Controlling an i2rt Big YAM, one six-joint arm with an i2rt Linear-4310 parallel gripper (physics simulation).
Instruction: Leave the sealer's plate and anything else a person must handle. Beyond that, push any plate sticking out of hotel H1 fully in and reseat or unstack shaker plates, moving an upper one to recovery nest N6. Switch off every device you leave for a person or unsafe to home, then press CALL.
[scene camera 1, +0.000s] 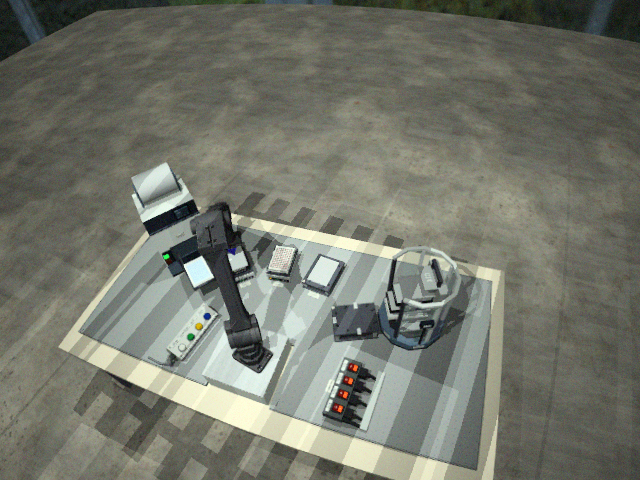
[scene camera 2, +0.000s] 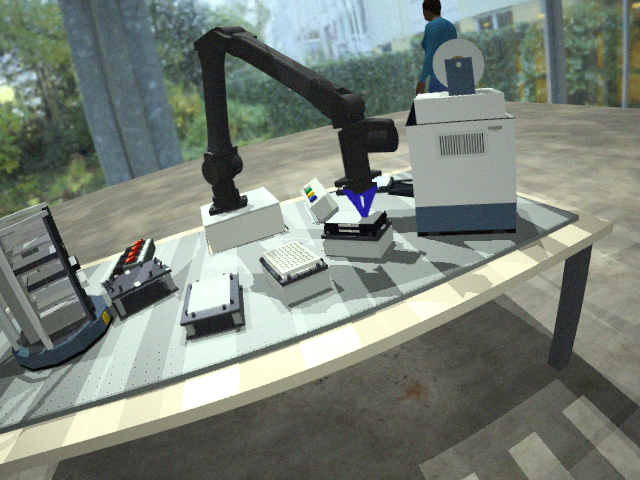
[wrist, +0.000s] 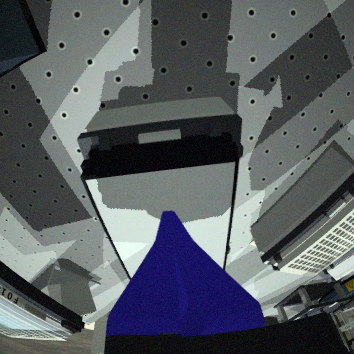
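Seen in the pictures: gripper, between the fingertips: (scene camera 1: 234, 254) (scene camera 2: 364, 217) (wrist: 167, 217); arm's base, origin of its link: (scene camera 1: 252, 356) (scene camera 2: 229, 207).
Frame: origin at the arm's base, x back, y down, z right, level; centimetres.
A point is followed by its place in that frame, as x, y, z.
My gripper (scene camera 1: 232, 251) @[-33.2, 0.5, -34.8] (scene camera 2: 364, 214) @[-33.2, 0.5, -34.8] (wrist: 167, 217) @[-33.2, 0.5, -34.8] is shut, its blue fingers together and pointing down at the pale top of a black-sided plate (scene camera 2: 345, 219) @[-32.1, 0.5, -30.4] (wrist: 150, 192) @[-34.0, 0.5, -36.9] on a shaker (scene camera 2: 356, 246) @[-36.9, 5.6, -31.1]. Whether the tips touch it is unclear. The black sides look layered, perhaps stacked plates. A plate with many wells (scene camera 1: 282, 258) @[-41.8, 1.8, -15.8] (scene camera 2: 293, 256) @[-42.5, 1.9, -16.9] (wrist: 325, 240) @[-40.7, 2.1, -17.9] sits on the neighbouring shaker (scene camera 2: 305, 289) @[-48.7, 6.5, -17.7]. The sealer (scene camera 1: 164, 204) @[-26.3, -24.3, -58.7] (scene camera 2: 465, 170) @[-38.7, -7.4, -58.8] has a light-blue plate (scene camera 1: 199, 272) @[-16.8, -3.4, -38.7] in front. Hotel carousel (scene camera 2: 62, 346) @[-54.1, 5.0, 34.9] holds plates; seating is unclear. Power switches (scene camera 1: 343, 394) @[-4.6, 3.7, 32.9] glow orange-red. The button panel (scene camera 1: 175, 352) @[13.3, 2.1, -26.5] has white, green, yellow and blue buttons.
A pale plate (scene camera 1: 324, 270) @[-46.0, 4.0, 1.9] (scene camera 2: 210, 294) @[-46.8, 4.0, 1.2] lies on a dark stand. A dark nest (scene camera 1: 355, 321) @[-30.4, 2.7, 24.0] (scene camera 2: 138, 284) @[-36.8, 2.7, 20.5] stands between it and the carousel. The arm's white base block (scene camera 1: 240, 374) @[7.6, 0.0, 0.3] (scene camera 2: 245, 225) @[-10.1, 3.7, -4.8] is near the button panel. A person (scene camera 2: 438, 43) stands behind the sealer.
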